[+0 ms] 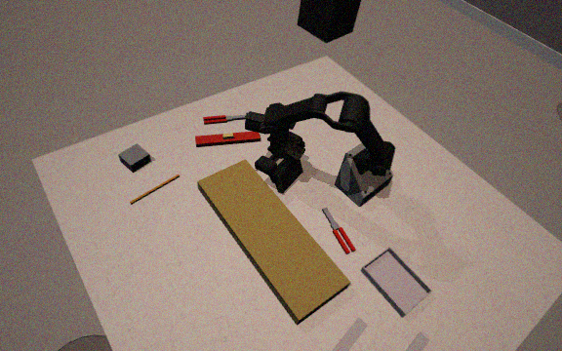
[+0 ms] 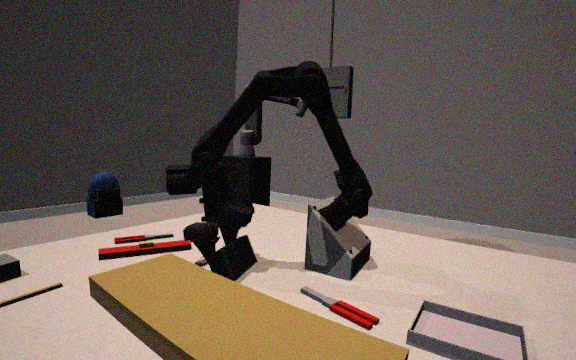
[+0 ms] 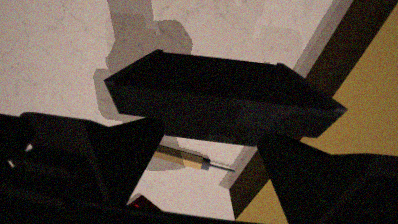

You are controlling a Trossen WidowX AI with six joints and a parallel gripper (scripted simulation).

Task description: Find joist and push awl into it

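Now: the awl 60 mm to the right of my gripper tip and 20 mm below it. The rest, counted from my gripper tip: red level (240 mm to the right, 30 mm ahead, 10 mm below); stud finder (10 mm to the left, 10 mm ahead); pencil (350 mm ahead, 200 mm to the right, 20 mm below).
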